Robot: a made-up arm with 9 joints. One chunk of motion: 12 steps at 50 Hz.
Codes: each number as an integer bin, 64 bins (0 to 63) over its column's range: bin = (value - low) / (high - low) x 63, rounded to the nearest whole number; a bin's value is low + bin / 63 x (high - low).
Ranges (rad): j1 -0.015..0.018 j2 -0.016..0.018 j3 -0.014..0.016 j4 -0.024..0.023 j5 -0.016..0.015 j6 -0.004..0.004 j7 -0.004..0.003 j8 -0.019..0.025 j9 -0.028..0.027
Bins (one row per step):
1: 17 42 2 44 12 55 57 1 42
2: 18 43 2 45 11 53 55 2 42
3: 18 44 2 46 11 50 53 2 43
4: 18 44 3 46 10 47 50 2 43
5: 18 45 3 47 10 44 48 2 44
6: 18 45 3 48 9 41 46 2 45
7: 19 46 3 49 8 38 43 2 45
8: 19 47 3 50 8 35 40 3 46
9: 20 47 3 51 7 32 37 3 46
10: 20 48 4 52 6 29 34 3 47
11: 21 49 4 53 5 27 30 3 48
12: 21 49 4 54 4 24 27 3 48
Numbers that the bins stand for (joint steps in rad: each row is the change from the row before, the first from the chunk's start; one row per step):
1: -0.00610 0.00667 -0.01305 0.00883 -0.01010 0.00298 0.00233 -0.01830 0.00867
2: -0.00557 0.00721 -0.01305 0.00957 -0.01059 0.00273 0.00211 -0.01760 0.00867
3: -0.00557 0.00775 -0.01305 0.01032 -0.01059 0.00235 0.00189 -0.01760 0.00954
4: -0.00557 0.00775 -0.01257 0.01032 -0.01108 0.00197 0.00156 -0.01760 0.00954
5: -0.00557 0.00829 -0.01257 0.01106 -0.01108 0.00159 0.00133 -0.01760 0.01041
6: -0.00557 0.00829 -0.01257 0.01181 -0.01157 0.00121 0.00111 -0.01760 0.01129
7: -0.00505 0.00883 -0.01257 0.01256 -0.01206 0.00083 0.00078 -0.01760 0.01129
8: -0.00505 0.00937 -0.01257 0.01330 -0.01206 0.00044 0.00044 -0.01690 0.01216
9: -0.00452 0.00937 -0.01257 0.01405 -0.01256 0.00006 0.00011 -0.01690 0.01216
10: -0.00452 0.00990 -0.01210 0.01479 -0.01305 -0.00032 -0.00022 -0.01690 0.01303
11: -0.00400 0.01044 -0.01210 0.01554 -0.01354 -0.00057 -0.00067 -0.01690 0.01390
12: -0.00400 0.01044 -0.01210 0.01629 -0.01403 -0.00095 -0.00100 -0.01690 0.01390

